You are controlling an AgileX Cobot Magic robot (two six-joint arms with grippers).
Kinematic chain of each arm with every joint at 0, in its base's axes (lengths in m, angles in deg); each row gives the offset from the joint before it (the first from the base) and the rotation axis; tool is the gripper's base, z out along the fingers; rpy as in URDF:
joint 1: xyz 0 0 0.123 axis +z
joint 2: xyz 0 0 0 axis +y
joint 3: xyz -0.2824 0 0.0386 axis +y
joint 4: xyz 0.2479 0 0.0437 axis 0.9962 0 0.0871
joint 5: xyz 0 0 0 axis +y
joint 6: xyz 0.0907 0 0.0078 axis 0.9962 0 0.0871
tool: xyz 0 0 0 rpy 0 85 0
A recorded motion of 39 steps. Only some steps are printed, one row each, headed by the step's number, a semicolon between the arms.
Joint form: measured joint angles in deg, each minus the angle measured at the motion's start. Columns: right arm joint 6, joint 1, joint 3, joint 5, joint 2, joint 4; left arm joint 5, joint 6, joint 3, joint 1, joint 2, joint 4.
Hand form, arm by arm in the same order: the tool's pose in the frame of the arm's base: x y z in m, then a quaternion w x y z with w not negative. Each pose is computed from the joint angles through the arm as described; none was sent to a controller.
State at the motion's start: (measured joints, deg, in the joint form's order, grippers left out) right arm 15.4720 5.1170 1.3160 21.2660 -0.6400 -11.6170; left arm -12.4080 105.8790 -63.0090 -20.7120 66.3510 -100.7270
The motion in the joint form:
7: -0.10 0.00 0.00 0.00 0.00 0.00; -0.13 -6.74 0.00 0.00 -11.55 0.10
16: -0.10 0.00 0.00 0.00 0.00 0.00; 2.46 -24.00 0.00 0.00 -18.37 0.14
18: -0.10 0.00 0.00 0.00 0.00 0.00; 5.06 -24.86 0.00 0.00 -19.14 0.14
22: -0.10 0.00 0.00 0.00 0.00 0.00; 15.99 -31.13 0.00 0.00 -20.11 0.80
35: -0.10 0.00 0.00 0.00 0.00 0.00; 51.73 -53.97 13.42 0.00 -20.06 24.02
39: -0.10 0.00 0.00 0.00 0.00 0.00; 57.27 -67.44 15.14 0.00 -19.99 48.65
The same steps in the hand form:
7: 0.0530 -0.0020 0.1732 0.59796 0.01773 0.80105 0.02105; 0.1895 -0.0510 0.4714 0.76504 0.02279 0.63832 -0.08216
16: 0.0530 -0.0020 0.1732 0.59796 0.01773 0.80105 0.02105; 0.1485 -0.0398 0.4931 0.77627 -0.05960 0.58540 -0.22618
18: 0.0530 -0.0020 0.1732 0.59796 0.01773 0.80105 0.02105; 0.1427 -0.0419 0.4961 0.77725 -0.04610 0.57687 -0.24694
22: 0.0530 -0.0020 0.1732 0.59796 0.01773 0.80105 0.02105; 0.1302 -0.0553 0.5016 0.75808 0.00379 0.55671 -0.33967
35: 0.0530 -0.0020 0.1732 0.59796 0.01773 0.80105 0.02105; 0.1197 -0.1054 0.4087 0.52737 0.22346 0.68288 -0.45346
39: 0.0530 -0.0020 0.1732 0.59796 0.01773 0.80105 0.02105; 0.1207 -0.0999 0.3723 0.45054 0.27290 0.77507 -0.34902

